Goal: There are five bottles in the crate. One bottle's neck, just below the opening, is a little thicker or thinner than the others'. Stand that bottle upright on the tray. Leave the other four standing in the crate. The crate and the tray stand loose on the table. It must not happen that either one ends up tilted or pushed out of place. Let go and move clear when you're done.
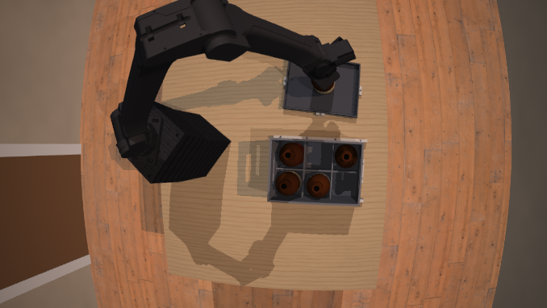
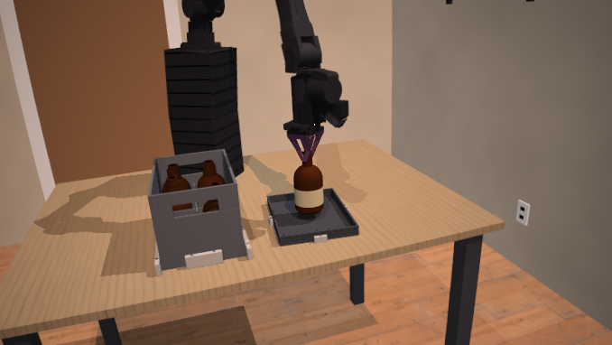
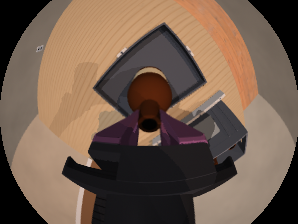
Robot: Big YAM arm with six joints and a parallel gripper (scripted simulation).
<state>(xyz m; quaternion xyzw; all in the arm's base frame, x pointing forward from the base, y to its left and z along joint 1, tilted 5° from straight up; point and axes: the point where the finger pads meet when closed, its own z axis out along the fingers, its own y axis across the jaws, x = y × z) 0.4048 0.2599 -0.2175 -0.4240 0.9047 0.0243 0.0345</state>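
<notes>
Right now the dark tray is 160 mm below my hand. Also, from my hand: grey crate (280 mm to the right, 90 mm below, 20 mm ahead).
</notes>
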